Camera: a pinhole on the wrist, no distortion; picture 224 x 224 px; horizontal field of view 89.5 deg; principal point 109.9 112.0 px. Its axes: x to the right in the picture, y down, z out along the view. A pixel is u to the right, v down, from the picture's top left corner.
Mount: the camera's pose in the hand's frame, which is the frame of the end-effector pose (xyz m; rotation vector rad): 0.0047 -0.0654 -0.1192 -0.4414 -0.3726 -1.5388
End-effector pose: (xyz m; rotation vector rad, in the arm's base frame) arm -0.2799 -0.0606 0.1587 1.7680 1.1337 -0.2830
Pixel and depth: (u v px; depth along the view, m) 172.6 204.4 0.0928
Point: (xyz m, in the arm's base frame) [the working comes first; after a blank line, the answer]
In the camera's frame: 0.0515 0.0759 0.0928

-0.2909 0.0062 0.0741
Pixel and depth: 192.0 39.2 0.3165
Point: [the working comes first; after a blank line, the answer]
In the camera's frame: 0.2300 -0.2039 0.3165

-0.3822 -0.3834 0.0736
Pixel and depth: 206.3 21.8 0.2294
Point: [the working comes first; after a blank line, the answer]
In the camera's frame: 0.1957 -0.1831 0.2294

-0.4109 -0.2961 0.1010
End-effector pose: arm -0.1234 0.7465 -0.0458 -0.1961 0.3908 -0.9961
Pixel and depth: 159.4 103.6 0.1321
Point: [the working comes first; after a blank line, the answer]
In the camera's frame: 0.0579 -0.0098 0.1321

-0.1518 0.7186 -0.0068
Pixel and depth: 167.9 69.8 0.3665
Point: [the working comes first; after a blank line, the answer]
In the camera's frame: 0.1881 -0.1369 0.3665

-0.0927 0.8151 0.2675
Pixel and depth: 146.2 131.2 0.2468
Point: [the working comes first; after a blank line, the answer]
In the camera's frame: 0.0793 0.0419 0.2468

-0.0516 0.6887 0.0663
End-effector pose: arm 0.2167 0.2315 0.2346 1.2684 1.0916 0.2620
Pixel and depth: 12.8 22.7 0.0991
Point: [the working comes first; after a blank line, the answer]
In the camera's frame: -0.0852 -0.0783 0.0991

0.1487 0.2490 0.3275
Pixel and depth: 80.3 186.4 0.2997
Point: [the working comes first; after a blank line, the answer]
In the camera's frame: -0.0785 0.1974 0.2997

0.4551 0.3722 0.2426
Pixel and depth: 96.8 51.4 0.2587
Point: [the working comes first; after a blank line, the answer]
In the camera's frame: -0.0300 -0.1388 0.2587

0.2637 0.1169 0.3660
